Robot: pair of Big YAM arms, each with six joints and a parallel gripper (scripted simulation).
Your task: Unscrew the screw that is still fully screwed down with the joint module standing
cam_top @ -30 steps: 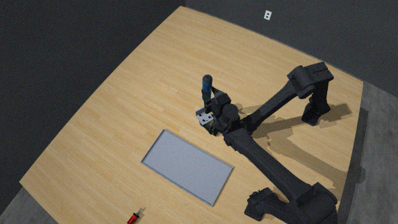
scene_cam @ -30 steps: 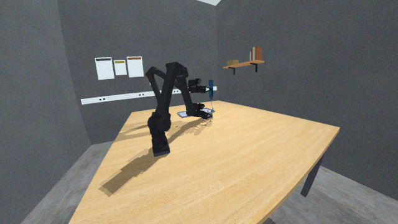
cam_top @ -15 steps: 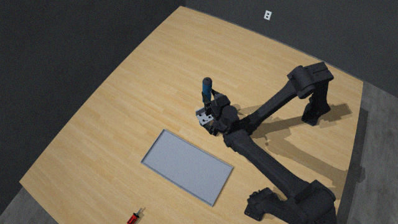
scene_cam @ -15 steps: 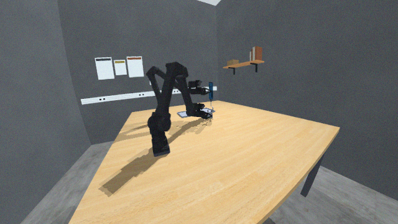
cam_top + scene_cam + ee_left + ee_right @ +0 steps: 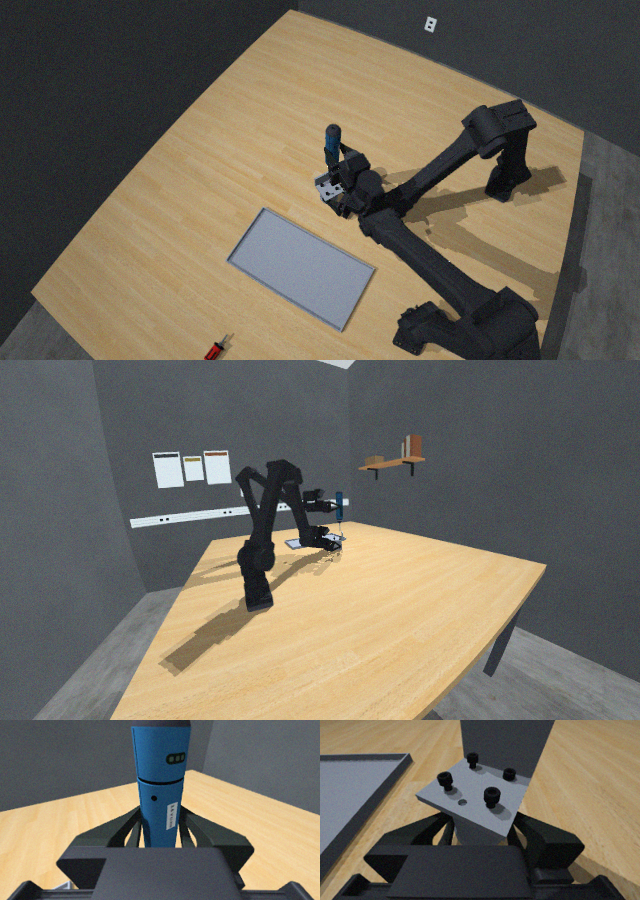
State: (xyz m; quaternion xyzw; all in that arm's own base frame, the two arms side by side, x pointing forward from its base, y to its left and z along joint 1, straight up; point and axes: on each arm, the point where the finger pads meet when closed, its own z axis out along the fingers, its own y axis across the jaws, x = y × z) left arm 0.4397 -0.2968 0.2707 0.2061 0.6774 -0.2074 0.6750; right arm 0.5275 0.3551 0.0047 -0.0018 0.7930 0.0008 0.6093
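Right now the joint module is 1 cm above my right hand. The rest, counted from my right hand: grey bracket: 5 cm above; grey tray: 25 cm to the left, 8 cm behind, 2 cm below.
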